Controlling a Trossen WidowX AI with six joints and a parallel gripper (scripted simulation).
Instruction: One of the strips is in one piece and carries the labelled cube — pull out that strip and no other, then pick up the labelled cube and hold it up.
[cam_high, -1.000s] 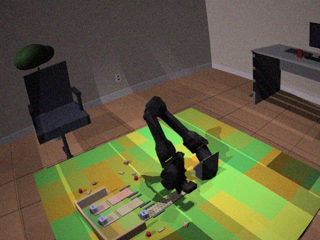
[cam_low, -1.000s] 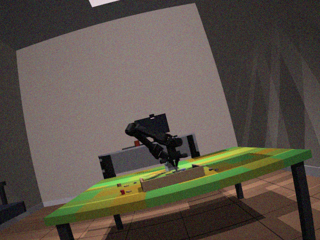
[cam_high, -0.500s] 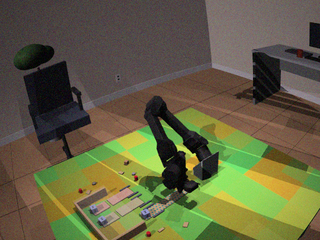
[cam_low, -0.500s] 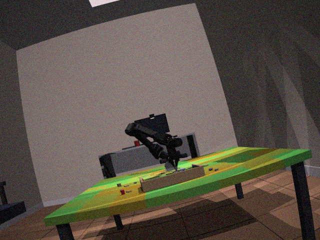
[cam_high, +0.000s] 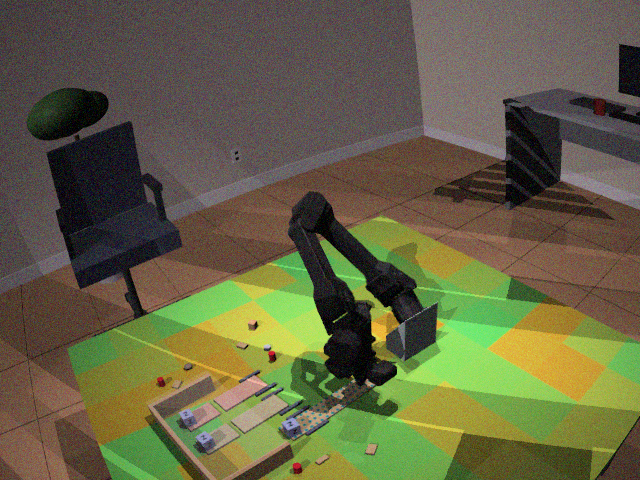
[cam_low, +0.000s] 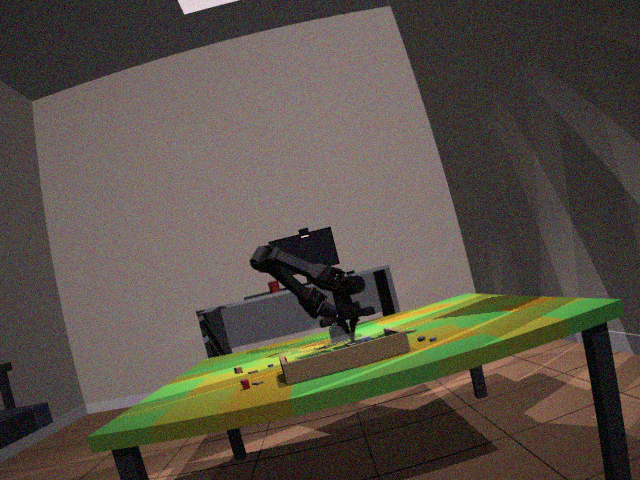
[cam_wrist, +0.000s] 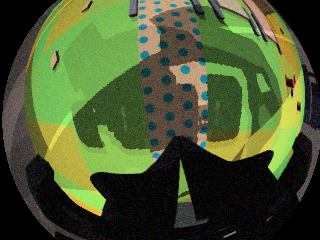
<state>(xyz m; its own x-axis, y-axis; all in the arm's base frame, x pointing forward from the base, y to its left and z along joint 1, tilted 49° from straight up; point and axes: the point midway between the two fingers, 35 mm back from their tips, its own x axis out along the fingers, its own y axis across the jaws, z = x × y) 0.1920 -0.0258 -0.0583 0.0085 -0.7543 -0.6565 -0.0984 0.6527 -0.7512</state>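
Now: the dotted strip 100 mm ahead of my gripper tip and 10 mm to the left of it.
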